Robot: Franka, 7 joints.
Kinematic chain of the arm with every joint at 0, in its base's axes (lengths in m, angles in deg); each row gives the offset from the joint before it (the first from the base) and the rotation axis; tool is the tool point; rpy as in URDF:
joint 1: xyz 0 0 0.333 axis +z
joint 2: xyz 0 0 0 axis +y
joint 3: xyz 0 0 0.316 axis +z
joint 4: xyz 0.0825 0 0 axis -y
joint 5: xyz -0.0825 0 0.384 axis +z
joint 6: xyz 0 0 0 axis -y
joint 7: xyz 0.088 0 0 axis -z
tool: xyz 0 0 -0.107 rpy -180 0 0
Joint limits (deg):
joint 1: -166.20..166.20
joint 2: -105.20..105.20
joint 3: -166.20..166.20
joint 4: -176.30..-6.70
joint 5: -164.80..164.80
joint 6: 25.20..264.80
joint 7: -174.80..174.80
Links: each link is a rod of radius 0.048 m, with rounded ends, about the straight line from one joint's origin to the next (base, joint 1, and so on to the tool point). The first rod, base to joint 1, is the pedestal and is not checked.
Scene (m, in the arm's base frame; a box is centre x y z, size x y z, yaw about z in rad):
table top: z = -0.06
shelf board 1: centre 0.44 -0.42 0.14 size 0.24 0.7 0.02 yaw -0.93
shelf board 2: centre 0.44 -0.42 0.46 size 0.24 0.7 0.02 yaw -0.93
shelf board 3: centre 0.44 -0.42 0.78 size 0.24 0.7 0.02 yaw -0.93
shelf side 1: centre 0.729 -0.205 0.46 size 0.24 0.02 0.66 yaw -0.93
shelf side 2: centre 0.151 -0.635 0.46 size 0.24 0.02 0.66 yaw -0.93
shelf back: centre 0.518 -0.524 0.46 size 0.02 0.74 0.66 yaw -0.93
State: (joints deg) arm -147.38 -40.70 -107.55 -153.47 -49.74 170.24 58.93
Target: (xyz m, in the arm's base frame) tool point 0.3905 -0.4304 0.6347
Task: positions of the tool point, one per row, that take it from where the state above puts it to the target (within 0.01 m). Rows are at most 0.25 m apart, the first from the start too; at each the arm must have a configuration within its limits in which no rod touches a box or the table.
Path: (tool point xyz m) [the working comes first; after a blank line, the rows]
Joints at the target: -48.26 -2.93 -5.91 -110.47 -50.79 178.67 58.93
Straight joint move there: touches shelf side 2.

1: -0.3609 0.2404 0.3013
2: -0.4293 0.0683 0.3817
3: -0.4047 -0.1172 0.4588
4: -0.2915 -0.2690 0.5272
5: -0.1170 -0.3474 0.5818
6: 0.0753 -0.3315 0.6186
7: 0.2370 -0.2247 0.6347
8: 0.2828 -0.2940 0.6552
9: 0.3352 -0.3636 0.6555
10: 0.3906 -0.4304 0.6346

